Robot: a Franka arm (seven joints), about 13 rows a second.
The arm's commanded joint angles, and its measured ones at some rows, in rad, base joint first. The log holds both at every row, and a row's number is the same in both.
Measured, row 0: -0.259, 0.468, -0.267, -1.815, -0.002, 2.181, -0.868
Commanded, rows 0 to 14: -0.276, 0.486, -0.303, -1.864, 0.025, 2.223, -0.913; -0.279, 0.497, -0.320, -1.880, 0.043, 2.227, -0.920; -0.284, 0.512, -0.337, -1.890, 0.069, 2.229, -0.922; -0.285, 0.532, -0.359, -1.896, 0.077, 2.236, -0.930; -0.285, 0.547, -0.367, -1.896, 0.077, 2.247, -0.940; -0.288, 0.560, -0.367, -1.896, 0.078, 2.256, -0.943; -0.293, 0.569, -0.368, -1.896, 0.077, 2.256, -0.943; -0.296, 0.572, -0.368, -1.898, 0.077, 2.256, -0.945; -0.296, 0.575, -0.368, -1.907, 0.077, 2.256, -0.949; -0.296, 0.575, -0.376, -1.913, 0.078, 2.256, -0.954; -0.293, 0.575, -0.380, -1.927, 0.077, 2.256, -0.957; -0.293, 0.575, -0.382, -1.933, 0.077, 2.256, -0.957; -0.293, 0.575, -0.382, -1.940, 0.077, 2.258, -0.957; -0.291, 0.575, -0.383, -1.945, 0.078, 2.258, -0.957; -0.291, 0.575, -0.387, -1.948, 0.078, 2.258, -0.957
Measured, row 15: -0.297, 0.585, -0.374, -1.925, 0.056, 2.245, -0.934
